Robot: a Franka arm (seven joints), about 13 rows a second.
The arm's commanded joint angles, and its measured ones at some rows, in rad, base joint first. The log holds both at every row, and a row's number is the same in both.
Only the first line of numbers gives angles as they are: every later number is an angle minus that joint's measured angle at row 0.
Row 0, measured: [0.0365 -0.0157 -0.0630 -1.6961 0.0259 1.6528 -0.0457]
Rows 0 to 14, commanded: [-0.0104 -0.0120 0.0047 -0.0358 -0.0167 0.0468 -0.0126]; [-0.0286 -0.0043 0.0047 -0.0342 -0.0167 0.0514 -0.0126]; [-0.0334 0.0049 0.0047 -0.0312 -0.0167 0.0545 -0.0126]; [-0.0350 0.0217 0.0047 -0.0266 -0.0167 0.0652 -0.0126]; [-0.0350 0.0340 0.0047 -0.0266 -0.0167 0.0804 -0.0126]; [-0.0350 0.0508 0.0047 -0.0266 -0.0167 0.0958 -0.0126]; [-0.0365 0.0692 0.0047 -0.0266 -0.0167 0.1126 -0.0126]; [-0.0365 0.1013 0.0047 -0.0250 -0.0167 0.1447 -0.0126]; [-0.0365 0.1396 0.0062 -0.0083 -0.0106 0.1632 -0.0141]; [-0.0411 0.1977 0.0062 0.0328 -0.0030 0.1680 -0.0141]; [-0.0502 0.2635 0.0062 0.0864 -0.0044 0.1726 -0.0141]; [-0.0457 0.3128 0.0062 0.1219 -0.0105 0.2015 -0.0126]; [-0.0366 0.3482 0.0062 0.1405 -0.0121 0.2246 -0.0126]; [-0.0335 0.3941 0.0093 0.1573 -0.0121 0.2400 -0.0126]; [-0.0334 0.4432 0.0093 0.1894 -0.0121 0.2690 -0.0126]
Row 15, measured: [-0.0307 0.3328 -0.0004 0.0904 -0.0009 0.2440 -0.0042]
